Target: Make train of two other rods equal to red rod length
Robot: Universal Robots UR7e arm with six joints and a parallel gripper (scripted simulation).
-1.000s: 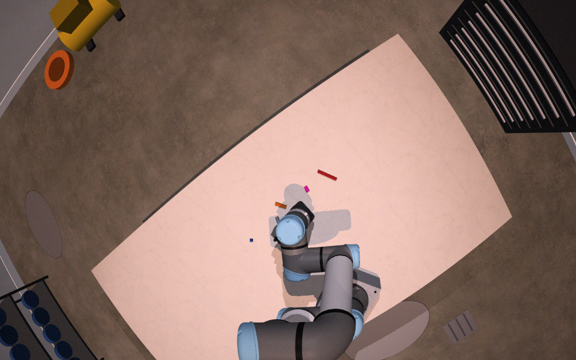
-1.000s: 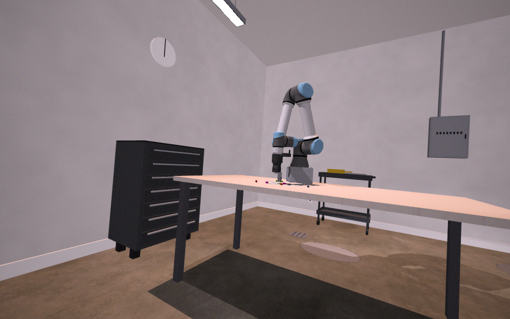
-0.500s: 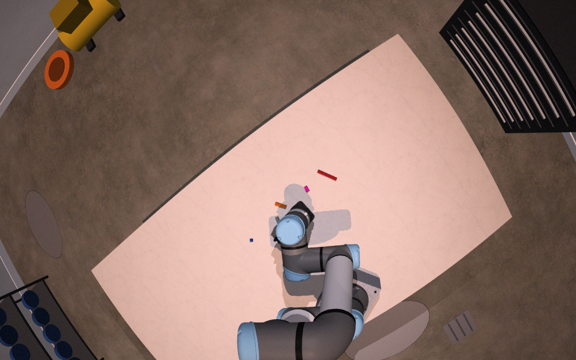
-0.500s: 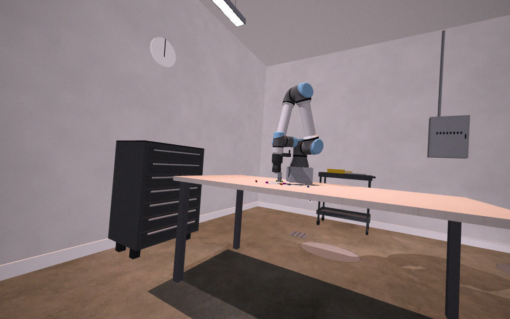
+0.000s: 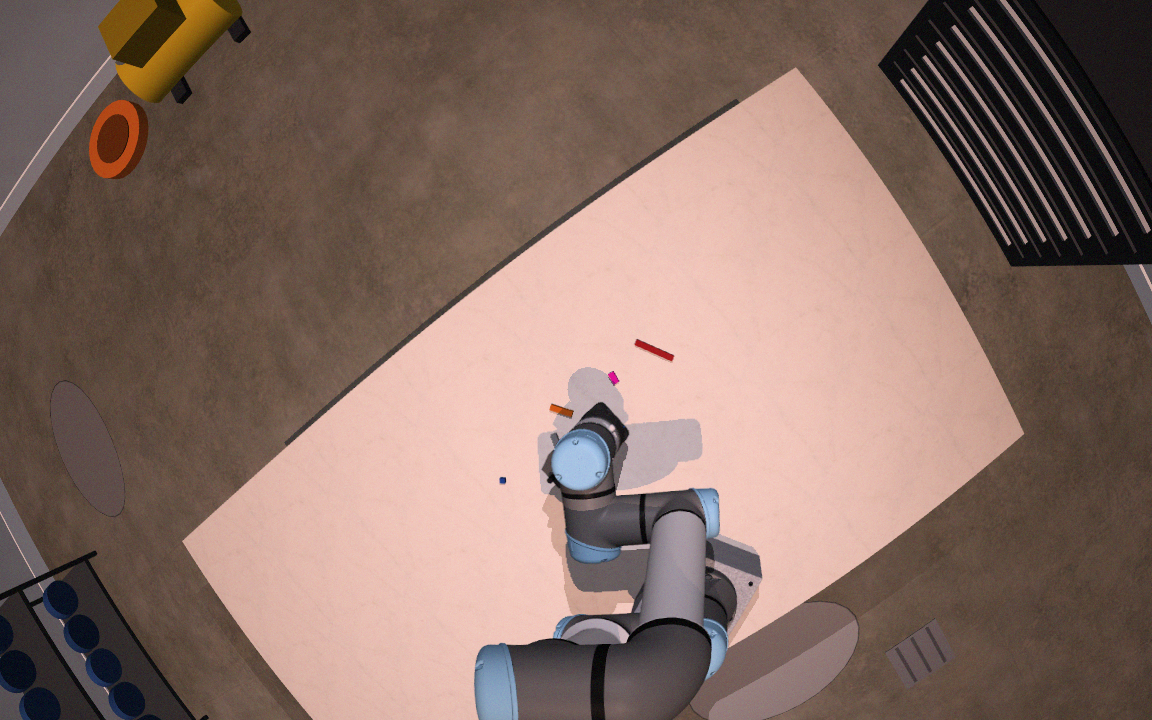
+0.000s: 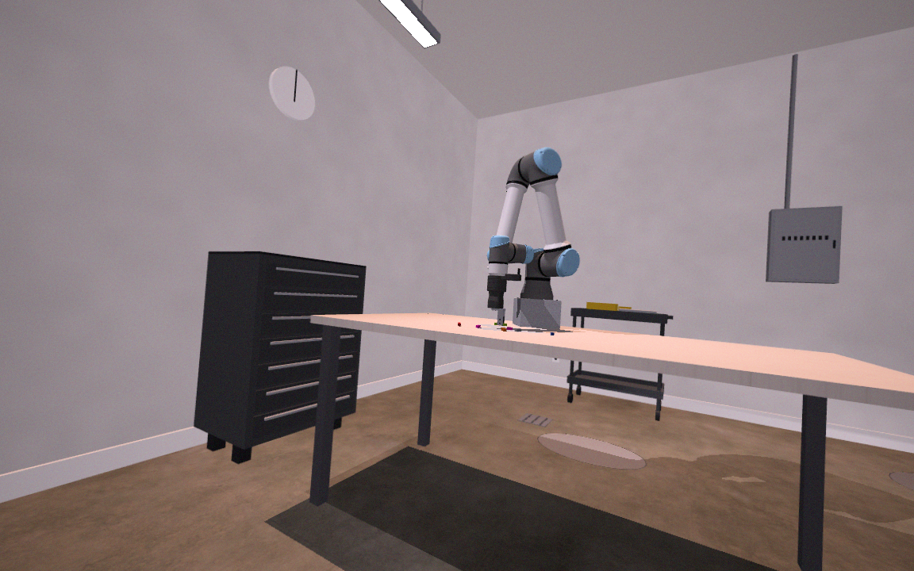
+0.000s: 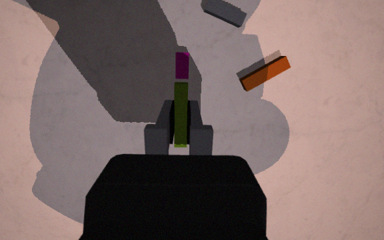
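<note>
My hand is 60 mm short of the orange rod, 50 mm to the right of it and 30 mm above it. The rest, counted from my hand: red rod (140 mm to the right, 80 mm ahead, 30 mm below); then grey rod (80 mm to the left, 30 mm below, 10 mm ahead); then lime rod (10 mm below).
</note>
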